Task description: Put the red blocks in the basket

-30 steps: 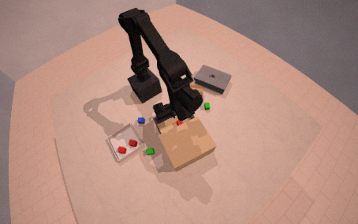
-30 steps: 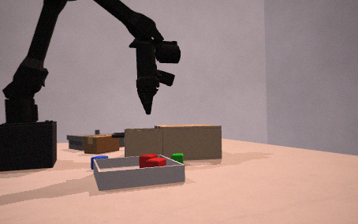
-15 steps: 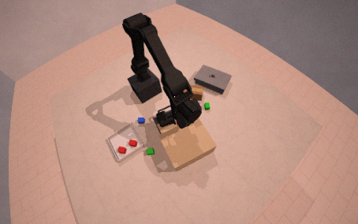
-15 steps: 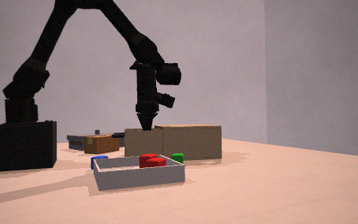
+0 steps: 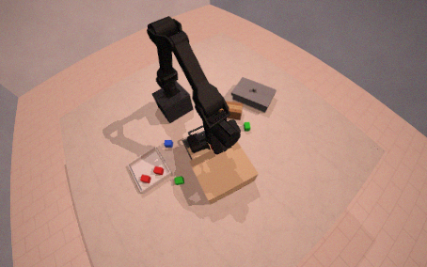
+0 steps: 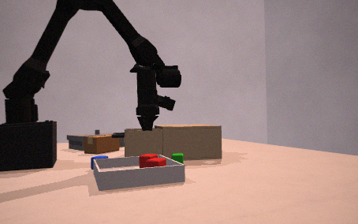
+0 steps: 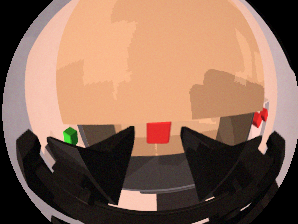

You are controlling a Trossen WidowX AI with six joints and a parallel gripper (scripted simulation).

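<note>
My hand is 20 mm past the drawer, 20 mm to the left of it and 40 mm above it. Also, from my hand: small brown box (100 mm behind, 180 mm to the left, 50 mm below); then tan drawer cabinet (60 mm ahead, 40 mm to the right, 40 mm below); then blue block (160 mm behind, 130 mm to the right, 70 mm below).
</note>
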